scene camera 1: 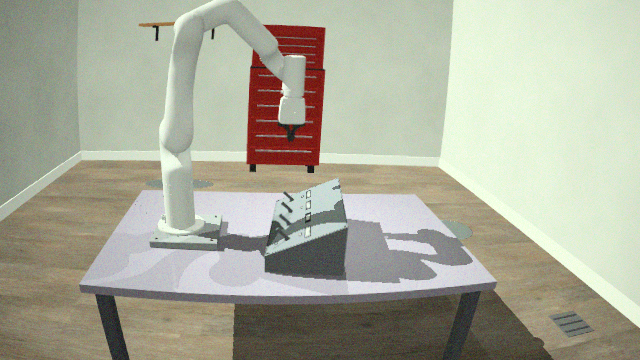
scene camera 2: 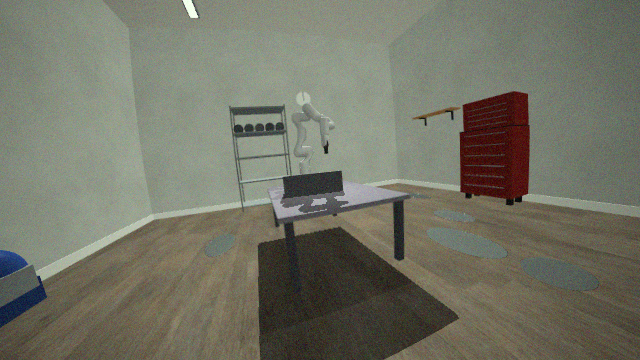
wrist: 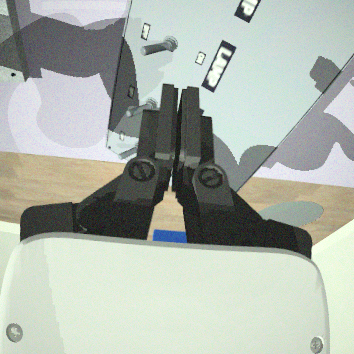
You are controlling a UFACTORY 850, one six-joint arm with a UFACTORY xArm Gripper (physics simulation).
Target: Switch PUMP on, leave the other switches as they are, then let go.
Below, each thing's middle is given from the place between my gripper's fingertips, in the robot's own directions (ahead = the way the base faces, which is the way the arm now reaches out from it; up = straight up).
I see my gripper 250 mm above the grey sloped switch console (scene camera 1: 317, 230), 180 mm to the left of it and 80 mm short of it.
